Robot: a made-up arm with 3 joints. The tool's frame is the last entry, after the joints. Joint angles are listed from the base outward.
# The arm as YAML. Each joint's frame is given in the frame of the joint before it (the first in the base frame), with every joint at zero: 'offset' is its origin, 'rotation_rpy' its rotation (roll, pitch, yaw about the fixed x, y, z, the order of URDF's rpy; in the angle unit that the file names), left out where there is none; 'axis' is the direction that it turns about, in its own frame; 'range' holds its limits. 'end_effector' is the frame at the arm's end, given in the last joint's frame.
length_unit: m
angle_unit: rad
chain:
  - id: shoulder
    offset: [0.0, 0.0, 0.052]
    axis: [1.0, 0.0, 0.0]
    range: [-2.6, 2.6]
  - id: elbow
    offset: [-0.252, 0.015, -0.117]
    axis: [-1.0, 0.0, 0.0]
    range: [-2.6, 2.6]
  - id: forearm
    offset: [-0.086, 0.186, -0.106]
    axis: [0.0, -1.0, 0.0]
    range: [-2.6, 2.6]
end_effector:
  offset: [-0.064, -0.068, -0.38]
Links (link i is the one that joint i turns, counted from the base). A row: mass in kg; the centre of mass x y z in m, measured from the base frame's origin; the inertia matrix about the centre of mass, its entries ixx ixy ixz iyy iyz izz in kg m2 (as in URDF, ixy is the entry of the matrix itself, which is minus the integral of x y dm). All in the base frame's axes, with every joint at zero. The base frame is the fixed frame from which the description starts. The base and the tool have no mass.
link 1: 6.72; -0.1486 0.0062 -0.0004; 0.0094 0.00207 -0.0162 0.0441 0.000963 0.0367
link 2: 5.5; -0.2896 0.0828 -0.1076; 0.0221 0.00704 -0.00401 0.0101 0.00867 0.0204
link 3: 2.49; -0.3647 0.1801 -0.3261; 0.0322 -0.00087 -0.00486 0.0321 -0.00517 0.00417
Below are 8 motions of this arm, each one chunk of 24 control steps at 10 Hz.
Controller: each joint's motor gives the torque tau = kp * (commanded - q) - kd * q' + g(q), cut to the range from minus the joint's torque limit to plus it. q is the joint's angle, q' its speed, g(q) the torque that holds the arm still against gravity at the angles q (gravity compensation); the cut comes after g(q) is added. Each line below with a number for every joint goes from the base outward.
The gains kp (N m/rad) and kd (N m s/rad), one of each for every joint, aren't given. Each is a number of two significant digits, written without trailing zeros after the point. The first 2 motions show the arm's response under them.
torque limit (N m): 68 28 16
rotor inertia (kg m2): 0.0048 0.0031 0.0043
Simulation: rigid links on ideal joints. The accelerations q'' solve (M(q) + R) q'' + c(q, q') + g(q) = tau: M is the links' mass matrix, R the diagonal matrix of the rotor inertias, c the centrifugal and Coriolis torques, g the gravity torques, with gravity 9.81 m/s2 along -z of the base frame. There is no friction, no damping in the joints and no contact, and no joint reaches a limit. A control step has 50 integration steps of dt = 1/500 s. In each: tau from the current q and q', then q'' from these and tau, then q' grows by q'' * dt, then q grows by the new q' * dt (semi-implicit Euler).
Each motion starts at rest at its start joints. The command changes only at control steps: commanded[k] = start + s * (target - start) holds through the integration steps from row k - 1 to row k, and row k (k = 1, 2, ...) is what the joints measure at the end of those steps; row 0 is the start. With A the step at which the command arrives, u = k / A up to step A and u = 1 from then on. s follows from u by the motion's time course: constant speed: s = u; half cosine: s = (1 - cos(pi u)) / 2; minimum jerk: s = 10 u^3 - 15 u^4 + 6 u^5; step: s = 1 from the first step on.
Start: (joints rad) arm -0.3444 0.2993 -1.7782
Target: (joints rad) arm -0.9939 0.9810 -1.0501
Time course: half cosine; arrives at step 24
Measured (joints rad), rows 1 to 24:
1: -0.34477 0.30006 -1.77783
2: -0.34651 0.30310 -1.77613
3: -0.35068 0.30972 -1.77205
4: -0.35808 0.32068 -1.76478
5: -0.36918 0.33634 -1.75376
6: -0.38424 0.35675 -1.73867
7: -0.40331 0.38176 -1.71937
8: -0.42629 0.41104 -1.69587
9: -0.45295 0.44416 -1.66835
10: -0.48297 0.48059 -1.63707
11: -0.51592 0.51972 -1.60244
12: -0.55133 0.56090 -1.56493
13: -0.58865 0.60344 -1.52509
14: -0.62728 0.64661 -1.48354
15: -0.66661 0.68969 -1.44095
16: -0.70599 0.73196 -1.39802
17: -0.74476 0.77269 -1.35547
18: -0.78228 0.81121 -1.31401
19: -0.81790 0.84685 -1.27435
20: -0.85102 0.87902 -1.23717
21: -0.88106 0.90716 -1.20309
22: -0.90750 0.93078 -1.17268
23: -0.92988 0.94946 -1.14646
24: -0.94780 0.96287 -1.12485
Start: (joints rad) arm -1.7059 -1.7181 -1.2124
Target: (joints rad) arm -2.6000 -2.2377 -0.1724
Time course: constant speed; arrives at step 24
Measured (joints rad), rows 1 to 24:
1: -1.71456 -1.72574 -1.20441
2: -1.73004 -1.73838 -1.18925
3: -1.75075 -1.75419 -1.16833
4: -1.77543 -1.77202 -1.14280
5: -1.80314 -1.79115 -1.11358
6: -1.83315 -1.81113 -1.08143
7: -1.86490 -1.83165 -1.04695
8: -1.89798 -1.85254 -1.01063
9: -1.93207 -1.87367 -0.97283
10: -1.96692 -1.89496 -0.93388
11: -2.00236 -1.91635 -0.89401
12: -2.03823 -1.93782 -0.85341
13: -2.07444 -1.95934 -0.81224
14: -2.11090 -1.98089 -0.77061
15: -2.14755 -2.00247 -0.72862
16: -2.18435 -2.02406 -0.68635
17: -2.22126 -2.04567 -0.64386
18: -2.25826 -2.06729 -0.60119
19: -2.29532 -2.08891 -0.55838
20: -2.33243 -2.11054 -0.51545
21: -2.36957 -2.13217 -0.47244
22: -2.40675 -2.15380 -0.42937
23: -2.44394 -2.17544 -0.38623
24: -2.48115 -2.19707 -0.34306
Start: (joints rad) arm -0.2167 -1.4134 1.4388
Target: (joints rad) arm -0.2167 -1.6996 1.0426
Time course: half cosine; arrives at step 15
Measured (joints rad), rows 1 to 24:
1: -0.21676 -1.41437 1.43795
2: -0.21692 -1.41805 1.43474
3: -0.21708 -1.42557 1.42805
4: -0.21723 -1.43742 1.41718
5: -0.21732 -1.45359 1.40178
6: -0.21737 -1.47370 1.38188
7: -0.21737 -1.49707 1.35781
8: -0.21731 -1.52280 1.33021
9: -0.21722 -1.54986 1.29996
10: -0.21707 -1.57714 1.26813
11: -0.21690 -1.60347 1.23589
12: -0.21669 -1.62775 1.20449
13: -0.21646 -1.64893 1.17518
14: -0.21621 -1.66609 1.14912
15: -0.21597 -1.67848 1.12738
16: -0.21582 -1.68646 1.10998
17: -0.21583 -1.69142 1.09611
18: -0.21592 -1.69447 1.08505
19: -0.21603 -1.69637 1.07625
20: -0.21615 -1.69754 1.06925
21: -0.21626 -1.69827 1.06371
22: -0.21635 -1.69873 1.05931
23: -0.21643 -1.69902 1.05582
24: -0.21649 -1.69921 1.05306

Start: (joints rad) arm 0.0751 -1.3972 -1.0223
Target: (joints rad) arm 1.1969 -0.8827 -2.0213
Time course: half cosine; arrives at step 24
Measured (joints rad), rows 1 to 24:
1: 0.07618 -1.39637 -1.02308
2: 0.08029 -1.39342 -1.02610
3: 0.08894 -1.38760 -1.03261
4: 0.10318 -1.37852 -1.04350
5: 0.12369 -1.36600 -1.05942
6: 0.15080 -1.35005 -1.08075
7: 0.18459 -1.33081 -1.10763
8: 0.22487 -1.30850 -1.14000
9: 0.27126 -1.28344 -1.17765
10: 0.32319 -1.25604 -1.22019
11: 0.37995 -1.22672 -1.26709
12: 0.44069 -1.19596 -1.31773
13: 0.50448 -1.16429 -1.37136
14: 0.57030 -1.13222 -1.42718
15: 0.63707 -1.10031 -1.48433
16: 0.70370 -1.06910 -1.54190
17: 0.76907 -1.03911 -1.59896
18: 0.83210 -1.01086 -1.65458
19: 0.89173 -0.98483 -1.70784
20: 0.94694 -0.96147 -1.75785
21: 0.99680 -0.94117 -1.80377
22: 1.04048 -0.92427 -1.84482
23: 1.07721 -0.91106 -1.88030
24: 1.10639 -0.90176 -1.90961

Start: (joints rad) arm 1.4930 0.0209 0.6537
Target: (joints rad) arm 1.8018 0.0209 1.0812
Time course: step
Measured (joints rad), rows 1 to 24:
1: 1.54309 0.04585 0.72449
2: 1.60249 0.03983 0.79714
3: 1.65494 0.02822 0.85656
4: 1.69587 0.01954 0.90436
5: 1.72598 0.01496 0.94230
6: 1.74753 0.01339 0.97215
7: 1.76283 0.01354 0.99555
8: 1.77368 0.01445 1.01388
9: 1.78143 0.01560 1.02823
10: 1.78699 0.01669 1.03950
11: 1.79101 0.01764 1.04835
12: 1.79393 0.01841 1.05531
13: 1.79605 0.01902 1.06078
14: 1.79759 0.01948 1.06510
15: 1.79873 0.01984 1.06850
16: 1.79955 0.02010 1.07118
17: 1.80016 0.02030 1.07329
18: 1.80060 0.02045 1.07496
19: 1.80093 0.02057 1.07627
20: 1.80116 0.02065 1.07731
21: 1.80134 0.02071 1.07813
22: 1.80146 0.02076 1.07877
23: 1.80155 0.02080 1.07928
24: 1.80162 0.02082 1.07969

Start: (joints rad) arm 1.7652 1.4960 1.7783
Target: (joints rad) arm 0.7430 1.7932 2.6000
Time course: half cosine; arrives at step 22
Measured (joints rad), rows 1 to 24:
1: 1.76427 1.49626 1.77928
2: 1.76046 1.49748 1.78285
3: 1.75193 1.50048 1.79007
4: 1.73737 1.50573 1.80163
5: 1.71598 1.51348 1.81798
6: 1.68738 1.52376 1.83935
7: 1.65158 1.53645 1.86579
8: 1.60887 1.55134 1.89716
9: 1.55982 1.56814 1.93315
10: 1.50522 1.58650 1.97329
11: 1.44602 1.60603 2.01700
12: 1.38331 1.62634 2.06359
13: 1.31828 1.64700 2.11224
14: 1.25219 1.66760 2.16209
15: 1.18634 1.68772 2.21220
16: 1.12200 1.70697 2.26163
17: 1.06046 1.72497 2.30940
18: 1.00292 1.74136 2.35458
19: 0.95052 1.75582 2.39627
20: 0.90432 1.76806 2.43364
21: 0.86523 1.77782 2.46596
22: 0.83405 1.78489 2.49258
23: 0.81048 1.78937 2.51388
24: 0.79300 1.79189 2.53102

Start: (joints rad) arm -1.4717 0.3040 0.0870
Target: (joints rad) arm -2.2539 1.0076 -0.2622
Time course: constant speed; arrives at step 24
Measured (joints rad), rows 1 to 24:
1: -1.47486 0.30929 0.08436
2: -1.48457 0.32247 0.07920
3: -1.50070 0.34236 0.07211
4: -1.52199 0.36688 0.06351
5: -1.54702 0.39421 0.05373
6: -1.57461 0.42304 0.04299
7: -1.60389 0.45257 0.03150
8: -1.63428 0.48236 0.01940
9: -1.66539 0.51218 0.00681
10: -1.69696 0.54193 -0.00617
11: -1.72884 0.57159 -0.01946
12: -1.76093 0.60116 -0.03299
13: -1.79317 0.63066 -0.04673
14: -1.82552 0.66011 -0.06062
15: -1.85794 0.68952 -0.07463
16: -1.89041 0.71890 -0.08875
17: -1.92293 0.74826 -0.10294
18: -1.95547 0.77761 -0.11719
19: -1.98804 0.80694 -0.13149
20: -2.02062 0.83627 -0.14583
21: -2.05321 0.86560 -0.16021
22: -2.08582 0.89492 -0.17460
23: -2.11842 0.92424 -0.18902
24: -2.15104 0.95356 -0.20345

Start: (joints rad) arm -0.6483 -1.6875 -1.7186
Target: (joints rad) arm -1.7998 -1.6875 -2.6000
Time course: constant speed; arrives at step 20
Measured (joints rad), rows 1 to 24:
1: -0.66161 -1.68758 -1.72652
2: -0.68558 -1.68755 -1.74191
3: -0.71766 -1.68748 -1.76324
4: -0.75588 -1.68740 -1.78928
5: -0.79877 -1.68732 -1.81906
6: -0.84518 -1.68727 -1.85182
7: -0.89428 -1.68723 -1.88694
8: -0.94542 -1.68722 -1.92393
9: -0.99809 -1.68723 -1.96241
10: -1.05194 -1.68725 -2.00207
11: -1.10668 -1.68728 -2.04266
12: -1.16210 -1.68731 -2.08399
13: -1.21803 -1.68735 -2.12591
14: -1.27435 -1.68739 -2.16828
15: -1.33096 -1.68743 -2.21102
16: -1.38781 -1.68746 -2.25405
17: -1.44483 -1.68750 -2.29730
18: -1.50198 -1.68753 -2.34073
19: -1.55923 -1.68755 -2.38430
20: -1.61656 -1.68757 -2.42797
21: -1.66080 -1.68709 -2.46389
22: -1.69437 -1.68687 -2.49231
23: -1.71984 -1.68680 -2.51480
24: -1.73916 -1.68682 -2.53259

